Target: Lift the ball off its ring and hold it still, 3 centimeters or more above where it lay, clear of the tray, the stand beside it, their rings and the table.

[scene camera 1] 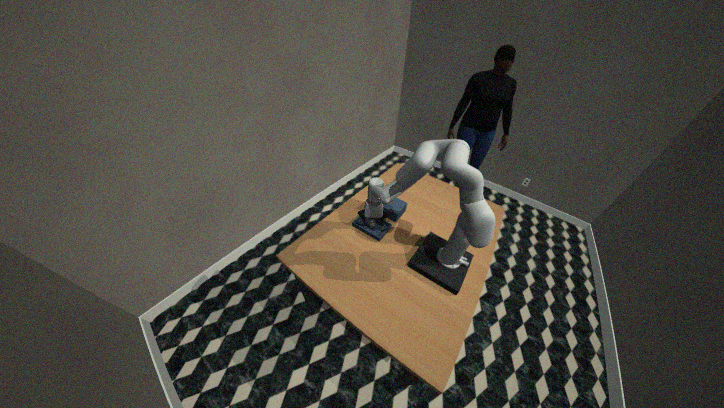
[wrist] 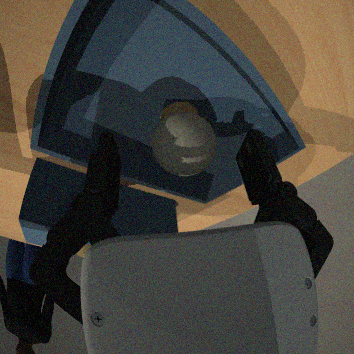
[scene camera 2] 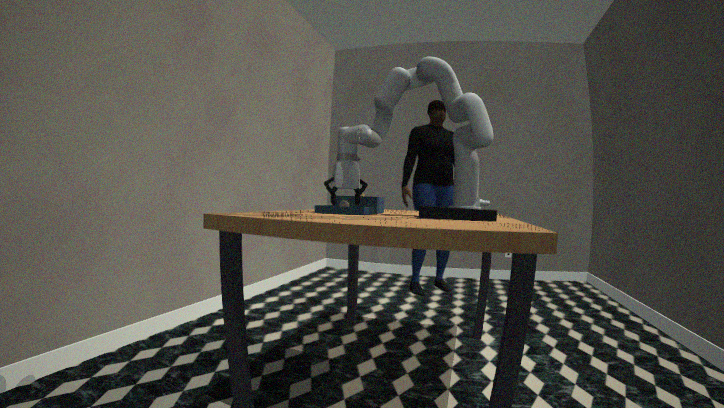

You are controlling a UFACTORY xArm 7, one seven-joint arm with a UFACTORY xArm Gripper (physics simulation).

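Places are measured from the arm's base along level axes (x ahead, y left, z up), in millimetres.
Pixels of known places: gripper, between the fingertips: point(scene camera 1: 372, 223) point(wrist: 181, 143) point(scene camera 2: 345, 204); arm's base, origin of its link: point(scene camera 1: 448, 258) point(scene camera 2: 464, 209).
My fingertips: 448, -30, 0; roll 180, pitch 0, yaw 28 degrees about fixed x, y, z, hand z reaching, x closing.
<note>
For each thing: its top centre in the pictures, then the offset to it from my fingertips, as dx, dy, dz.
- pale ball, centre of its top: point(wrist: 188, 170) point(scene camera 2: 344, 199) +2, -1, +20
- blue tray, centre of its top: point(wrist: 183, 140) point(scene camera 2: 344, 206) point(scene camera 1: 372, 223) +2, -1, -5
The pale ball point(scene camera 2: 344, 203) point(wrist: 184, 144) sits in the blue tray point(scene camera 1: 378, 235) point(scene camera 2: 322, 208) point(wrist: 180, 55). Part of its brownish ring point(wrist: 175, 107) shows past the ball's edge in the wrist view. My gripper point(scene camera 2: 346, 201) point(wrist: 181, 143) is open and low over the tray, pointing down. Its black fingers are on either side of the ball, with a gap on each side in the wrist view. In the scene camera 1 view the gripper hides the ball. The blue stand point(scene camera 1: 397, 208) point(scene camera 2: 375, 203) point(wrist: 55, 192) is beside the tray; its ring cannot be made out.
The wooden table point(scene camera 1: 364, 299) point(scene camera 2: 379, 233) carries the tray, the stand and the arm's black base plate point(scene camera 1: 440, 277) point(scene camera 2: 455, 214). A person point(scene camera 1: 488, 98) point(scene camera 2: 430, 157) stands behind the table. The stand is close to the tray, near one finger in the wrist view.
</note>
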